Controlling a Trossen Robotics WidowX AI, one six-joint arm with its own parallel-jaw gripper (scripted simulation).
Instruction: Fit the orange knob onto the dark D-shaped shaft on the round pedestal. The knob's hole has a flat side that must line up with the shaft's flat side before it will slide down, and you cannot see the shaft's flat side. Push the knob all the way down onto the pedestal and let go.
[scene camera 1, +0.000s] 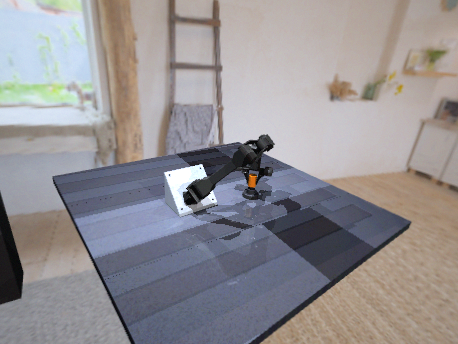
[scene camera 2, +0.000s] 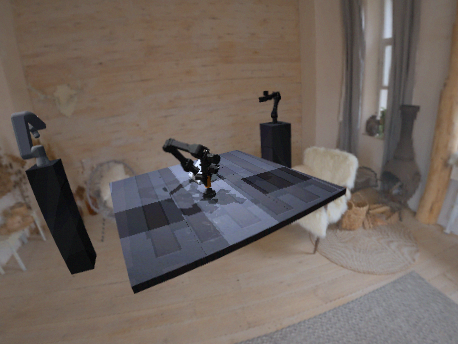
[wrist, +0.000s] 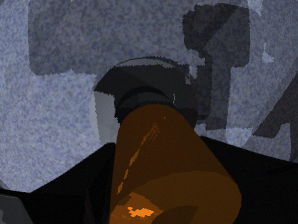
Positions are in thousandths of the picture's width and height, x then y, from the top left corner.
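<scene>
Wrist view: an orange knob (wrist: 542, 730), carried by my gripper (wrist: 525, 663), and a dark round pedestal (wrist: 455, 373).
</scene>
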